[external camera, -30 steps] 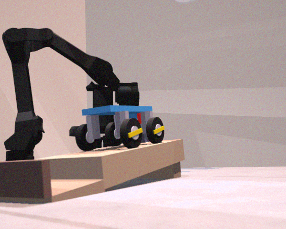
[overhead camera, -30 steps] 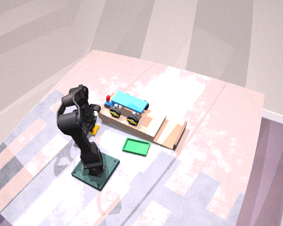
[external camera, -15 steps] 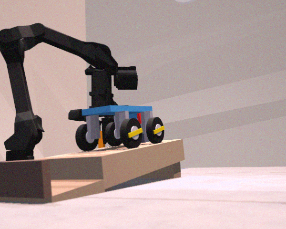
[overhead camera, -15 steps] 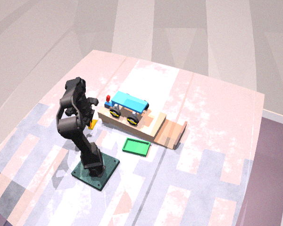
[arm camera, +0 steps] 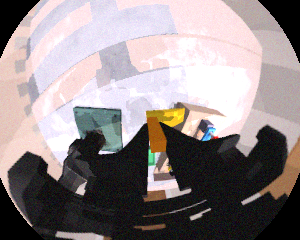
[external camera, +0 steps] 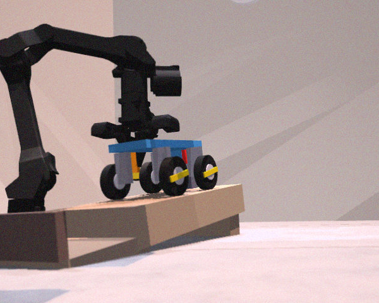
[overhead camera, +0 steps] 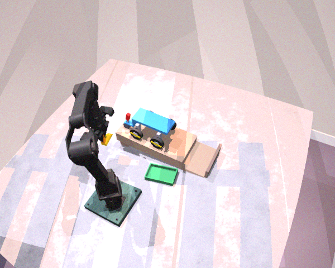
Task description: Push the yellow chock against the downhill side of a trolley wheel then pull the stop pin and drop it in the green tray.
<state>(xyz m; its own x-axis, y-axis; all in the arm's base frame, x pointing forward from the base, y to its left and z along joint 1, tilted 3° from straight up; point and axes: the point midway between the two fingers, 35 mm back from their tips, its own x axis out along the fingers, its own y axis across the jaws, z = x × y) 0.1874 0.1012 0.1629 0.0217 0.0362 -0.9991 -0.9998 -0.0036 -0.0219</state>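
Now: the red-headed stop pin 13 cm ahead of my gripper tip, 5 cm to the right of it and 1 cm below it. Round my gripper tip: yellow chock 2 cm ahead, 1 cm below; then raised lip 8 cm ahead, 43 cm to the right, 11 cm below; then blue-topped trolley 13 cm ahead, 16 cm to the right, 3 cm below.
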